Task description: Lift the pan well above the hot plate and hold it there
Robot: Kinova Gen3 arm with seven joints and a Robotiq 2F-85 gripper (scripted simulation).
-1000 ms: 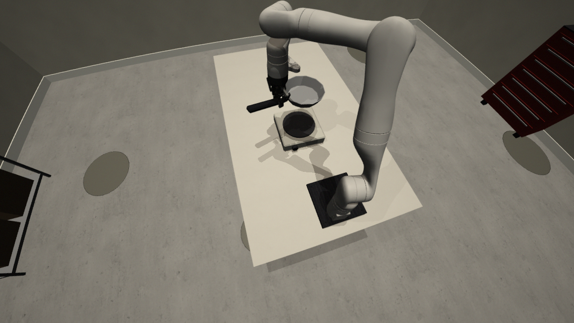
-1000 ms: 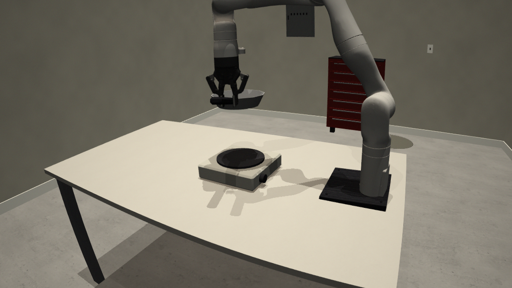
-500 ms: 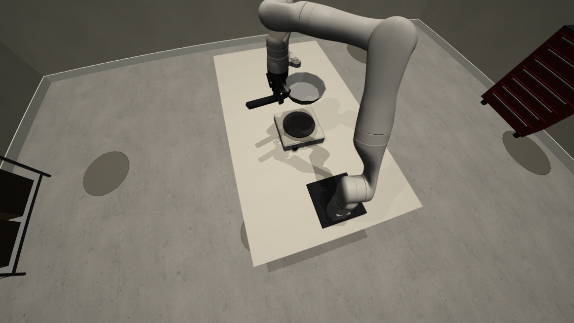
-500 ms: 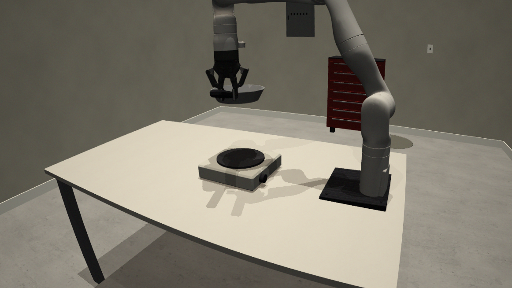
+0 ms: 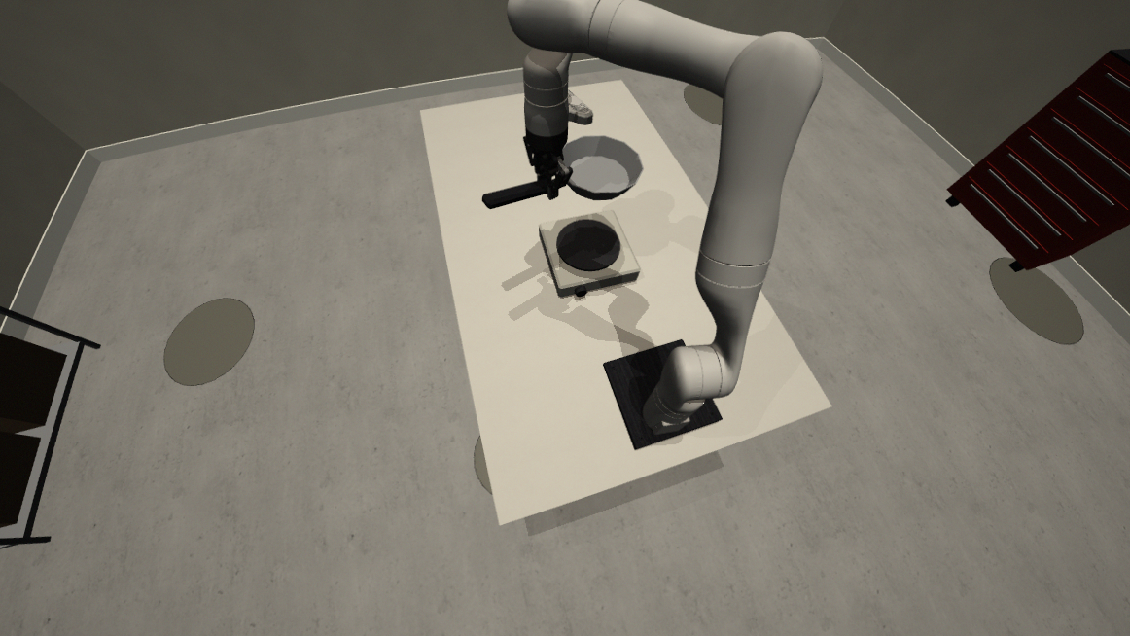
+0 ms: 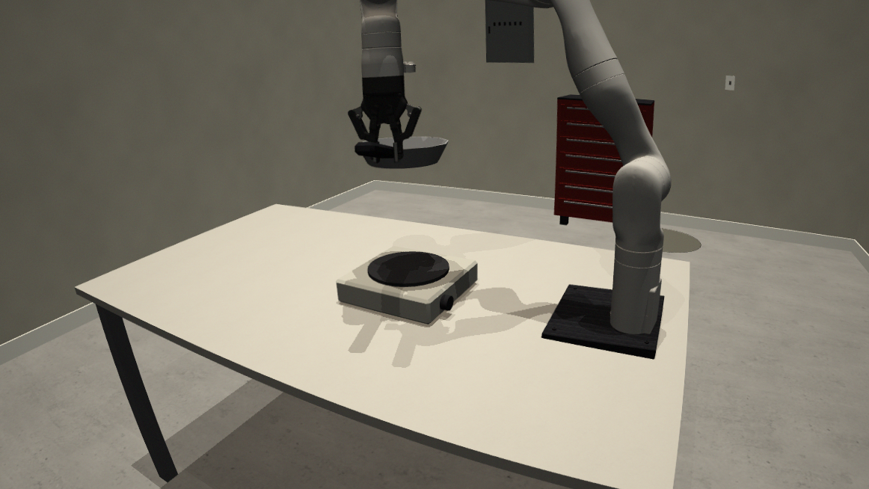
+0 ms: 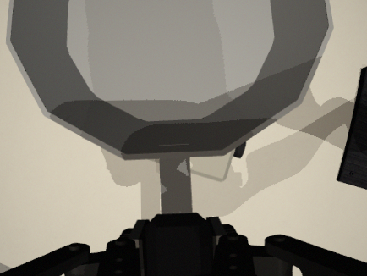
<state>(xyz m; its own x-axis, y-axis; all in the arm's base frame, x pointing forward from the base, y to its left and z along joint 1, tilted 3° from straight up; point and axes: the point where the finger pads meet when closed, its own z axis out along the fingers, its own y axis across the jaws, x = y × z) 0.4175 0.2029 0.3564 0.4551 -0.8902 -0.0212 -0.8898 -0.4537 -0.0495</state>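
Right now my hand is 40 mm short of the pan, 70 mm to the left of it and 20 mm above it. From my hand the other things lie so: hot plate 40 mm ahead, 130 mm to the right, 320 mm below.
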